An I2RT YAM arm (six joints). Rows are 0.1 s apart.
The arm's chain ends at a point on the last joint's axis. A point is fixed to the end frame.
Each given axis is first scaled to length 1.
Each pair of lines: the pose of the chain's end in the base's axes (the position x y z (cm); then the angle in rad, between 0 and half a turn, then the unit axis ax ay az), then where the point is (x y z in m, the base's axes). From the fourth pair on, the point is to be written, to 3 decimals.
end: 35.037 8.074 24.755 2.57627 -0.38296 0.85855 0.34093
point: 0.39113 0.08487 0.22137
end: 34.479 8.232 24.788 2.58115 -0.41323 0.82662 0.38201
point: 0.38498 0.09201 0.22229
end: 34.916 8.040 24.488 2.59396 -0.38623 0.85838 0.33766
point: 0.38960 0.08456 0.21821
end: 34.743 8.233 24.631 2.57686 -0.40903 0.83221 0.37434
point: 0.388 0.091 0.221
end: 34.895 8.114 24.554 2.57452 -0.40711 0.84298 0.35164
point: 0.390 0.088 0.220
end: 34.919 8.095 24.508 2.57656 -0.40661 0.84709 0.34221
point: 0.390 0.087 0.220
